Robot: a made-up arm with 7 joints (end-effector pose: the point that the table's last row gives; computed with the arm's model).
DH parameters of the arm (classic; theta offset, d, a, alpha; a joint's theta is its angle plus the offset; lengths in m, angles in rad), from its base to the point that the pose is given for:
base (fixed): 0 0 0 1.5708
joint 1: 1.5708 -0.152 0 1.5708
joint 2: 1.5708 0 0 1.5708
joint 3: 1.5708 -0.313 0 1.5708
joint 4: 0 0 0 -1.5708
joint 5: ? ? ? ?
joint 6: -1.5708 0 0 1.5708
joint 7: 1.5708 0 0 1.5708
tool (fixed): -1.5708 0 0 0
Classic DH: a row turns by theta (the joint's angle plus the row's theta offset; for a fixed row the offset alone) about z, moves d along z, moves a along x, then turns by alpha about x.
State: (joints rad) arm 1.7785 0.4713 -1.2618 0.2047 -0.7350 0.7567 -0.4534
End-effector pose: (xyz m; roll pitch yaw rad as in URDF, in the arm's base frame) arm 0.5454 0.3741 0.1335 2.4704 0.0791 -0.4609
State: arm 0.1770 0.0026 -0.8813 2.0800 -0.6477 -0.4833 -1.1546
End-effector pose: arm 0.1907 -0.0456 -0.1388 -2.6455 -0.2300 2.8949
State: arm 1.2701 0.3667 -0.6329 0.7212 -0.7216 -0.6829 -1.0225
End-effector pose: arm 0.5616 0.2362 -0.0103 2.8657 0.0815 -2.3559
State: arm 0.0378 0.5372 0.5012 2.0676 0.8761 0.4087 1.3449
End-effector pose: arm 0.2297 0.3472 -0.0763 2.3735 -1.1909 2.5764
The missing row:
joint 5: 0 -0.294 0 -1.5708
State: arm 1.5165 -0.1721 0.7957 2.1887 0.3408 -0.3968 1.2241
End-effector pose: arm 0.1787 0.2962 0.1582 2.9607 0.8672 -2.6929
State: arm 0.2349 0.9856 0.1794 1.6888 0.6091 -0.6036 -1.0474
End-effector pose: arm 0.3051 0.4128 -0.0404 -2.4827 -0.4558 -2.7883
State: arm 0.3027 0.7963 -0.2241 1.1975 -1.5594 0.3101 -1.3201
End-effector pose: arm 0.3553 0.4098 -0.2425 3.0544 0.8096 -1.1229
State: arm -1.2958 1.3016 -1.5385 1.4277 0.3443 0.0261 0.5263
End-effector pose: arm -0.3581 0.4168 -0.1108 -1.7856 0.3063 -1.3679
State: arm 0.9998 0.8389 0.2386 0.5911 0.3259 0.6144 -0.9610
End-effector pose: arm 0.3751 0.5923 -0.0517 0.6491 -1.1502 1.0654
